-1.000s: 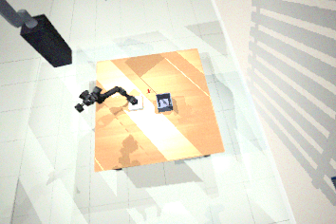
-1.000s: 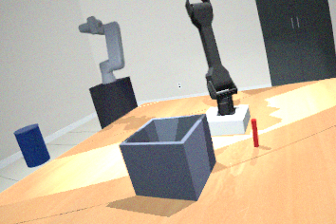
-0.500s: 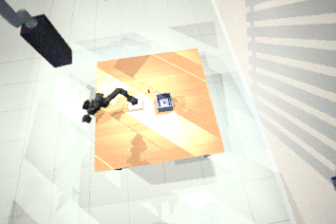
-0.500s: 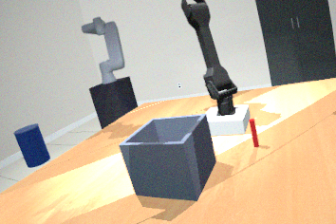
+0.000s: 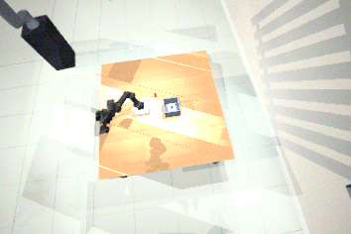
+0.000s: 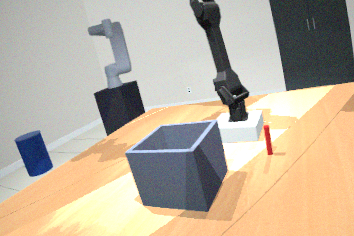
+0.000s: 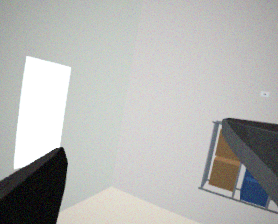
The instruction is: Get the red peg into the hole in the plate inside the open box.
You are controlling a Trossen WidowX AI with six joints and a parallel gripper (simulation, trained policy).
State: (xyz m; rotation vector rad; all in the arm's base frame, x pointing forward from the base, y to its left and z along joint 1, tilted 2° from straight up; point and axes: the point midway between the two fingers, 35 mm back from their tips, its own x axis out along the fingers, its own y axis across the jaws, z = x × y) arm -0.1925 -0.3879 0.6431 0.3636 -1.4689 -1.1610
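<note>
The red peg lies 380 mm ahead of my gripper tip, 480 mm to the left of it and 690 mm below it. From my gripper tip the other things lie so: plate (520 mm ahead, 290 mm to the left, 680 mm below).
</note>
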